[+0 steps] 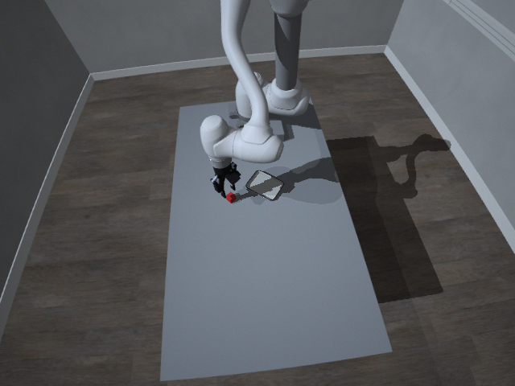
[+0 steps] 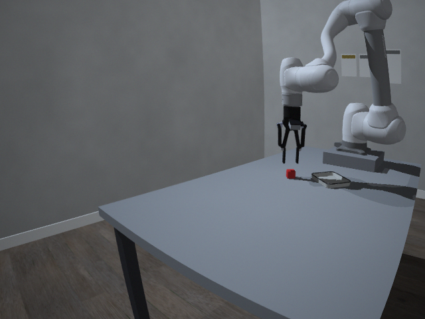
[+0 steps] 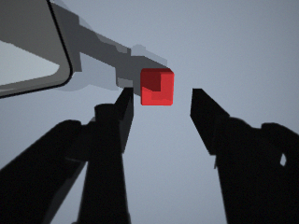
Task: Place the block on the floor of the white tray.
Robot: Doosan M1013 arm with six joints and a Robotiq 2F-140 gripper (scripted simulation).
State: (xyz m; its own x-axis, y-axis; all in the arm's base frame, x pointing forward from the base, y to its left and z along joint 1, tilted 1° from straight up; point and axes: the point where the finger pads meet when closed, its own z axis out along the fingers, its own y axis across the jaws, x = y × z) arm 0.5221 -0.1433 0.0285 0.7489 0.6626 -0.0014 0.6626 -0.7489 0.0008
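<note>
The red block is 80 mm below my hand. Round my hand: white tray (60 mm behind, 180 mm to the left, 80 mm below).
</note>
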